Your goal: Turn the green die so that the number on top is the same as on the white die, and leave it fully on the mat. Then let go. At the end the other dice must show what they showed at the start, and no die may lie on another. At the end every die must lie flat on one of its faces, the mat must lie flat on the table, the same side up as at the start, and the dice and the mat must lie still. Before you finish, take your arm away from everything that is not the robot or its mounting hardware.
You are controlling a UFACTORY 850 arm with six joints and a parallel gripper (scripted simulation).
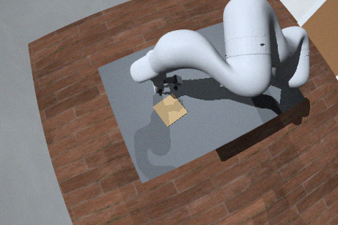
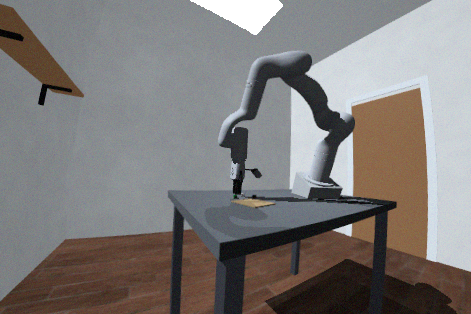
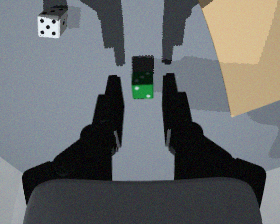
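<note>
Now: the green die 3 cm below my hand and 1 cm ahead of it. Also, from my hand: black die (9 cm behind, 3 cm below, 2 cm to the left); then white die (6 cm behind, 5 cm to the right, 3 cm below); then mat (13 cm to the left, 4 cm below, 1 cm behind).
</note>
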